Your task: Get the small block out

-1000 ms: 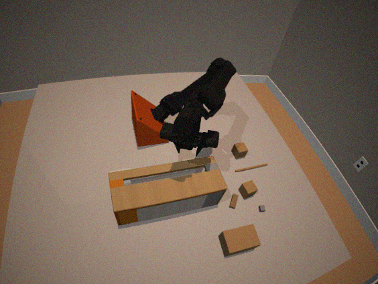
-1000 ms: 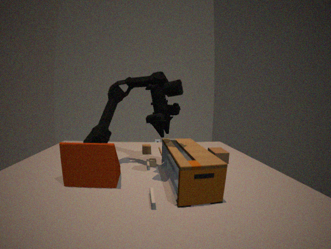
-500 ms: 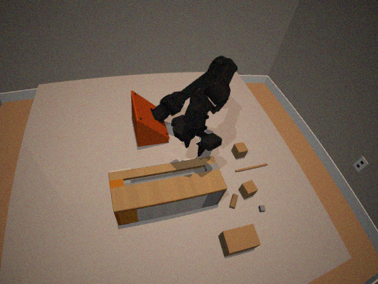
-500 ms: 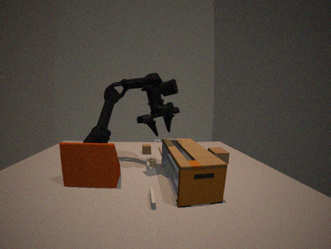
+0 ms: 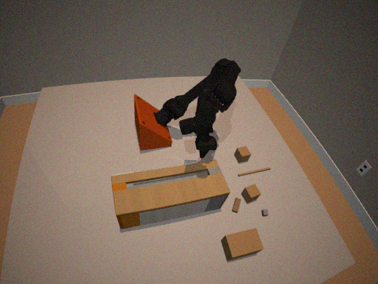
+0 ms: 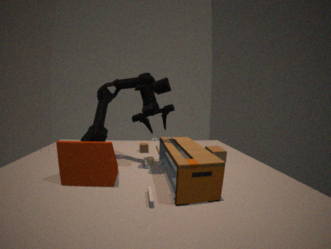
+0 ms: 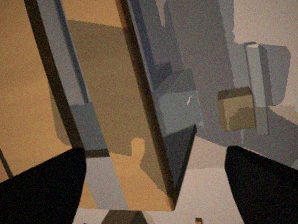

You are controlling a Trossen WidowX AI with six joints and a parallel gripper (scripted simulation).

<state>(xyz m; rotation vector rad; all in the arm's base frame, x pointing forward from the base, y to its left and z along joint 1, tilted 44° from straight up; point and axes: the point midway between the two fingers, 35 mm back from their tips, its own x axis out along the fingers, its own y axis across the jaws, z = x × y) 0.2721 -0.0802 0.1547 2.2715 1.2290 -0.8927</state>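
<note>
The tan cube lies 3 cm behind my gripper tip, 4 cm to the left of it and 15 cm below it. From my gripper tip the other things lie so: thin stick (7 cm ahead, 28 cm to the left, 16 cm below); grey cube (26 cm ahead, 21 cm to the left, 16 cm below); tan block (33 cm ahead, 4 cm to the left, 14 cm below).
</note>
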